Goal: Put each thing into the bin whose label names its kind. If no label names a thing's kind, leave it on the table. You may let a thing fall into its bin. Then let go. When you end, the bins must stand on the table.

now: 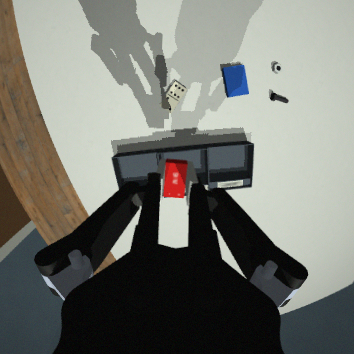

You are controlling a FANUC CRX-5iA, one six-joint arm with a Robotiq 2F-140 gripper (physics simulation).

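Frame: origin at the arm's base, x ahead, y left, z up, level; centimetres.
Where they show: gripper, between the fingertips: [175,169].
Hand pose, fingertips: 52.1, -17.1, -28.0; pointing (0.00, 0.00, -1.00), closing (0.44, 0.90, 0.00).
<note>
After its pixels a point has its place, as x, y, z.
My gripper [175,169] @(52.1, -17.1, -28.0) is shut on a red block with pale marks [175,179] @(52.7, -17.3, -26.2), held above the front part of the middle bin. A dark tray of three bins [252,165] @(58.6, -4.6, -34.9) stands on the table: left bin [137,166] @(51.8, -24.8, -37.3), middle bin [194,159] @(54.5, -14.2, -37.3), right bin [227,159] @(56.7, -8.3, -37.3). The right bin has a pale label [230,184] @(60.9, -9.4, -35.2), too small to read; the other labels are hidden behind the gripper. Beyond the bins lie a cream domino with black dots [176,91] @(42.0, -13.0, -37.3), a blue block [235,81] @(43.7, -2.9, -37.0), a small nut [277,67] @(43.4, 5.8, -37.1) and a dark bolt [279,97] @(48.7, 4.6, -37.0).
The pale round table top [300,210] @(76.7, 7.1, -38.0) has a wooden rim [27,155] at the left. The arm's shadow falls across the table beyond the bins and over the domino. The dark blue-grey floor [330,320] shows at the lower corners.
</note>
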